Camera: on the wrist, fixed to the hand. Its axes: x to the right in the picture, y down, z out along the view.
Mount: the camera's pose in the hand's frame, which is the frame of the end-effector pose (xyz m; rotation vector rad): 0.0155 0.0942 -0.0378 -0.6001 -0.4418 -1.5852
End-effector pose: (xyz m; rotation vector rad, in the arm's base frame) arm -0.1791 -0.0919 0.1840 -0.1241 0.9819 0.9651
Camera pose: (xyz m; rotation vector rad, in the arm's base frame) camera -0.2700 -0.0444 0.1800 -0.9767 -0.0338 -0.2512
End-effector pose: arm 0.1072 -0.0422 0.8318 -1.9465 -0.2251 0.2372
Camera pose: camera 0.1366 -0.1069 0.7577 -1.6500 -2.1555 -0.5195
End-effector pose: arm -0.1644 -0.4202 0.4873 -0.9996 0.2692 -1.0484
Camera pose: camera -0.1236 -0.4420 0.3956 -2.0294 -0.7813 -2.1383
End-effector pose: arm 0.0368 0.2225 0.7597 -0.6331 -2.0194 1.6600
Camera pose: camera 0.0535 0.2774 0.6746 1.0811 -2.1394 0.2098
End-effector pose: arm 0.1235 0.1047 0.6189 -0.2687 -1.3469 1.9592
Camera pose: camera 0.0908 0.1251 0.5237 0.7968 -1.5531 0.2655
